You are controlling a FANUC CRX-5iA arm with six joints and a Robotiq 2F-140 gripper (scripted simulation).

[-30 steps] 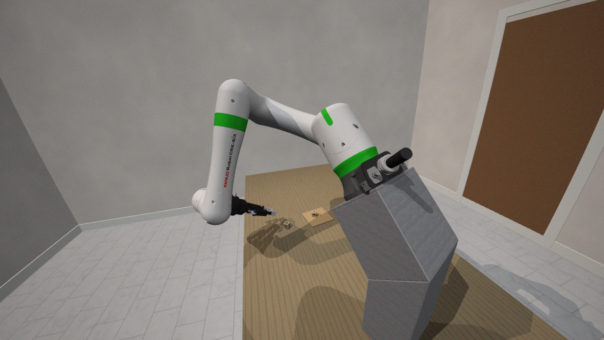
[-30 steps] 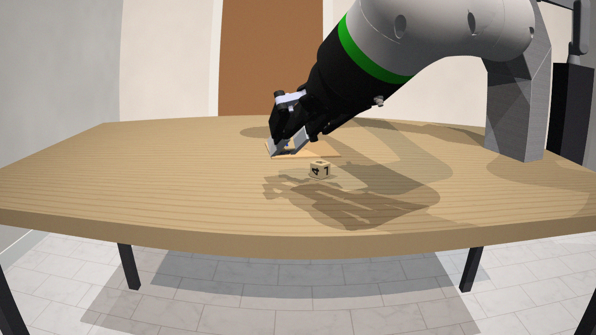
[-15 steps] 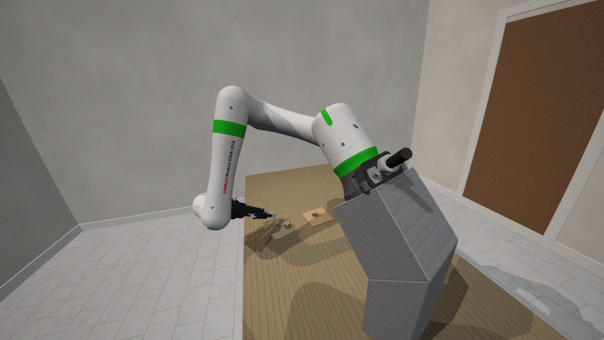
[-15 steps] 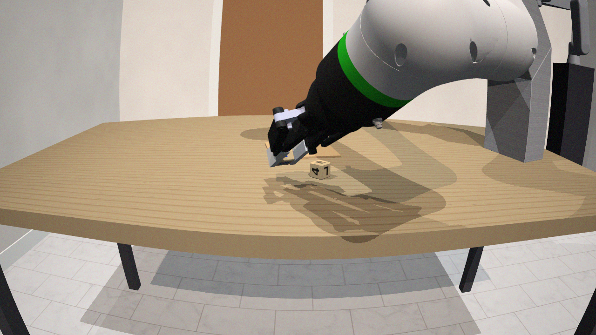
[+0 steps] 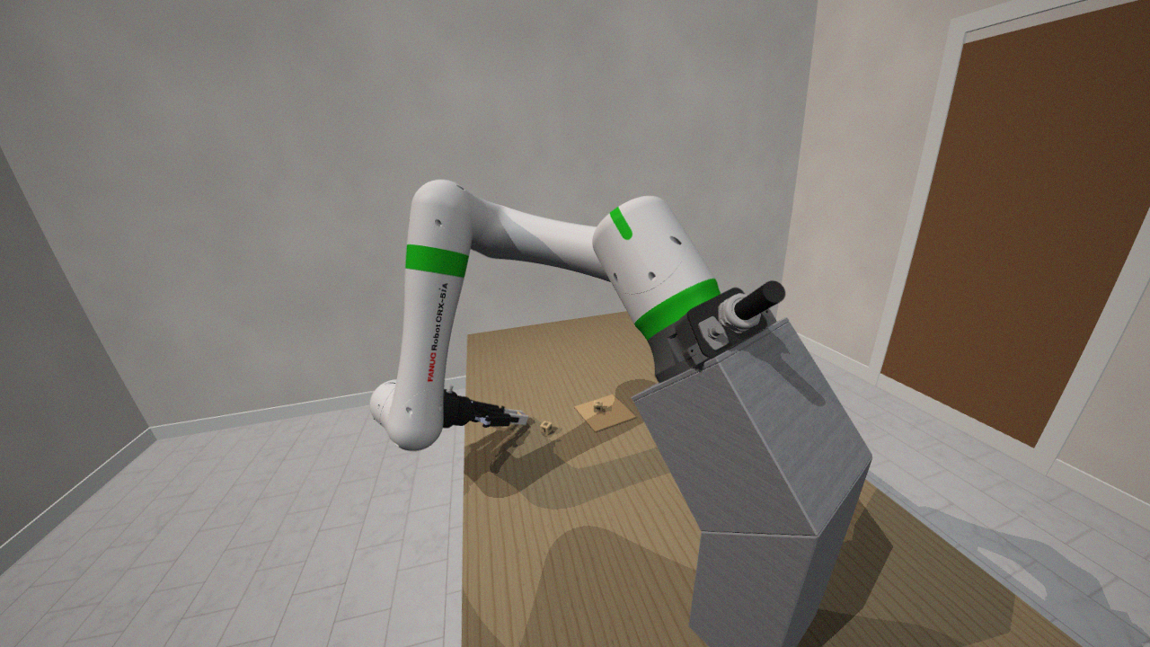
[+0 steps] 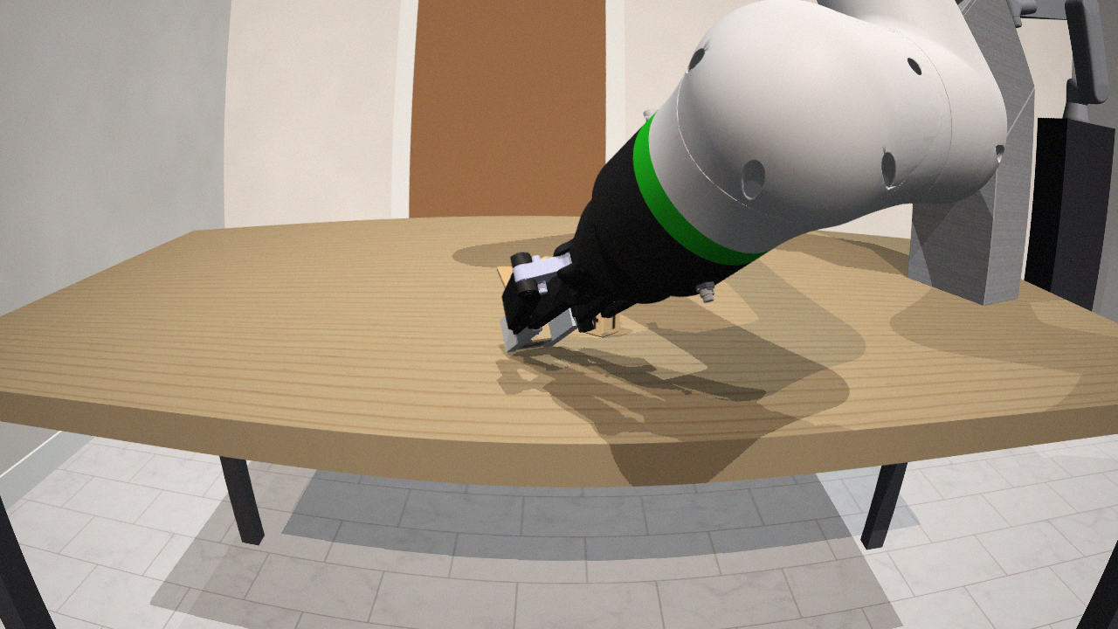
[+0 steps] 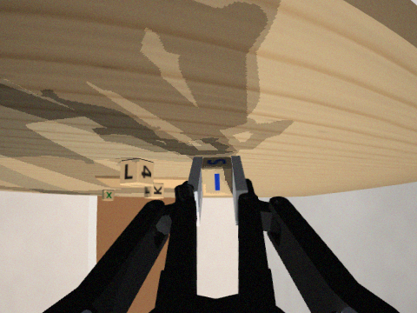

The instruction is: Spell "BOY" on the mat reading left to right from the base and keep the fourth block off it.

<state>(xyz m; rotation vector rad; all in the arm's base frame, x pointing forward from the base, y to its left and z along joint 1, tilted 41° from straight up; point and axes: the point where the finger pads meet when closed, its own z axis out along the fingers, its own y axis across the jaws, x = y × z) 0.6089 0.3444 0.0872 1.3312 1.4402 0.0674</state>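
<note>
Right now my hand is 1 cm short of the block, 2 cm to the left of it and 1 cm above it. Also, from my hand: tan mat 3 cm ahead, 27 cm to the right, 3 cm below.
</note>
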